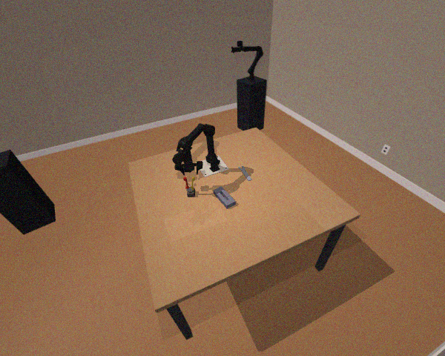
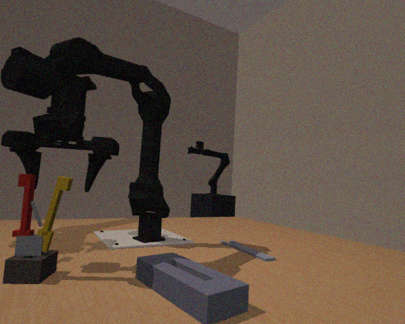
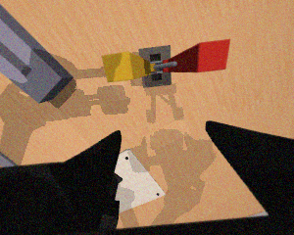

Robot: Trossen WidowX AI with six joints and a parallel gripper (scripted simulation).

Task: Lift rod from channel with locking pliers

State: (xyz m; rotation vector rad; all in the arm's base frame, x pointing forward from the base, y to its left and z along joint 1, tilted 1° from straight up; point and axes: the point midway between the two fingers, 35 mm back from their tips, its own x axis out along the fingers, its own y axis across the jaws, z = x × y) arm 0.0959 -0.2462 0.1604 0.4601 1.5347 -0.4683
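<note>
The yellow handle lies 6 cm ahead of my gripper tip, 2 cm to the right of it and 3 cm below it. From my gripper tip the other things lie so: dark holster 5 cm ahead, 4 cm to the right, 12 cm below; then thin rod 23 cm ahead, 12 cm to the left, 12 cm below; then grey channel block 23 cm ahead, 12 cm to the left, 11 cm below.
</note>
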